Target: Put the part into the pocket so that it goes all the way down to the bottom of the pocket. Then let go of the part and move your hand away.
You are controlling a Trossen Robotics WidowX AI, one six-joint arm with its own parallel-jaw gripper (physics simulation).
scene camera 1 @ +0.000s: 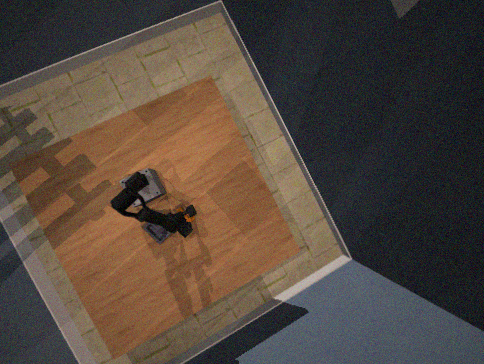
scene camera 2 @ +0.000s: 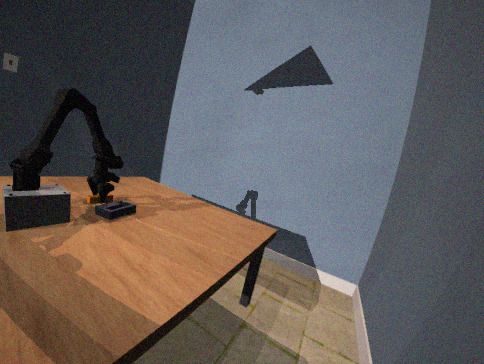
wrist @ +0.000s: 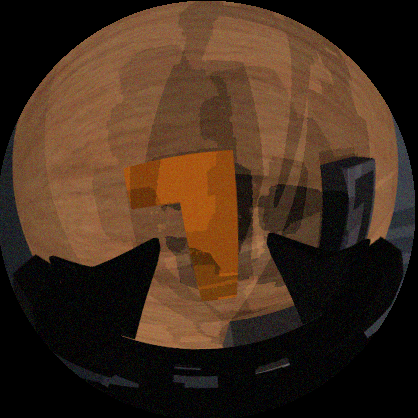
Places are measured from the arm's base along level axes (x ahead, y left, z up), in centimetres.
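Pixels of known places: gripper, between the fingertips: (scene camera 1: 182,214) (scene camera 2: 98,199) (wrist: 214,241); arm's base, origin of its link: (scene camera 1: 141,181) (scene camera 2: 25,188) (wrist: 260,372).
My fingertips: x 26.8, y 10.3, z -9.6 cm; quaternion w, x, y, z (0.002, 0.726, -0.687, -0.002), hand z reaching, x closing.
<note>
For each thing: its top centre in the pictures, then the offset to it from my fingertips. "*": a spot on its surface instead. Level surfaces: height alone.
- orange L-shaped block, centre of its top: (wrist: 189,251) (scene camera 2: 99,194) dx +0.6, dy +1.8, dz +2.1 cm
- orange bit, a spot on its surface: (scene camera 1: 189,218) * dx +3.8, dy +3.0, dz +2.1 cm
- dark grey block, centre of its top: (wrist: 360,224) (scene camera 2: 116,205) (scene camera 1: 156,230) dx +2.1, dy -16.8, dz +2.8 cm
- wooden table, height of its surface: dz -0.9 cm
The part is an orange L-shaped block (wrist: 210,200) (scene camera 2: 92,199) lying on the table; in scene camera 1 the arm covers most of it, with an orange bit (scene camera 1: 189,218) showing. My gripper (wrist: 214,241) is open, low over the part, with the part's long leg between the two fingers in the wrist view and no finger seen touching it. The pocket is in a dark grey block (wrist: 336,205) (scene camera 2: 114,212) (scene camera 1: 154,234), which stands on the table to the right of the part in the wrist view. Its recess is seen at a slant, and its bottom is hidden.
The arm's grey base box (scene camera 1: 156,184) (scene camera 2: 37,210) stands on the wooden table (scene camera 1: 240,200) (scene camera 2: 165,250); part of it shows at the bottom of the wrist view. The table's edge and a leg (scene camera 2: 252,272) show in scene camera 2. Shadows of the arm cross the table.
</note>
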